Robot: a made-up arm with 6 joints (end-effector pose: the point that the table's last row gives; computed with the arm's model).
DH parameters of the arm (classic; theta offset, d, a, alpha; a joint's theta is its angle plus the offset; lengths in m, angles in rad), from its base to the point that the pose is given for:
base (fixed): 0.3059 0 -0.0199 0
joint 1: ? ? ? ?
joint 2: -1.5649 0 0.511 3.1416
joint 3: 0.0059 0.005 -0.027 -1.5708
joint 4: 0 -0.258 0.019 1.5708
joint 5: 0 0.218 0.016 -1.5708
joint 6: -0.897 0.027 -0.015 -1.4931
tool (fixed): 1.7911 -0.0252 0 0
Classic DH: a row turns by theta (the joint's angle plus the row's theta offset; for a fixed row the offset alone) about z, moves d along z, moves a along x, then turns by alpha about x.
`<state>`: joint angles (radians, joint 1 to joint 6).
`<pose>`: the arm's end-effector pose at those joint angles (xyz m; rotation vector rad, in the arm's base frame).
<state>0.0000 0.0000 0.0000 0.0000 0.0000 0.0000</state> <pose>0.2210 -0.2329 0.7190 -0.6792 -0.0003 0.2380</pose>
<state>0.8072 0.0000 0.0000 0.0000 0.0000 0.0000</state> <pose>0.3109 0.0104 0.7190 -0.6519 -0.2787 1.0125</pose>
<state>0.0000 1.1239 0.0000 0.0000 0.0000 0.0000</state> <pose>0.5289 -0.2329 0.2280 -0.4715 1.0726 0.5929</pose>
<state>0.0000 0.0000 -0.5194 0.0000 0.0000 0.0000</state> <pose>0.1799 -0.2329 0.6061 -0.6019 0.4963 0.4088</pose>
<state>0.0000 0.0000 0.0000 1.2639 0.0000 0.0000</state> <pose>0.2210 -0.0723 0.9264 -1.9362 0.1620 0.2217</pose>
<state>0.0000 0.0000 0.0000 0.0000 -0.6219 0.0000</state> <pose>0.2181 -0.2329 0.7360 -0.5829 0.5942 0.4412</pose>
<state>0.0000 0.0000 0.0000 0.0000 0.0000 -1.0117</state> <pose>0.2210 -0.2065 0.7293 0.3278 -0.1138 0.2050</pose>
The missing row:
joint 1: -0.3059 0.229 0.004 -1.5708
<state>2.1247 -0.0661 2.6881 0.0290 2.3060 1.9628</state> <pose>0.3214 -0.0834 0.8714 1.3624 1.3536 -1.0701</pose>
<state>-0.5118 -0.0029 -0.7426 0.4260 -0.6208 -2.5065</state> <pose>0.1412 -0.2780 0.6485 1.3027 0.4060 -1.3793</pose>
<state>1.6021 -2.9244 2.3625 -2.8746 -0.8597 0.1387</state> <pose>-0.2214 -0.0921 -0.5273 1.5871 1.6737 0.8818</pose>
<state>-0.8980 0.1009 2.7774 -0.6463 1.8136 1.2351</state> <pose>-0.2276 -0.0608 1.0135 -0.6646 2.0784 1.2681</pose>
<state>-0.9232 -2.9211 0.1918 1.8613 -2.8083 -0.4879</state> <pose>-0.1836 0.3624 -0.4222 1.3075 -1.1290 -0.9347</pose>
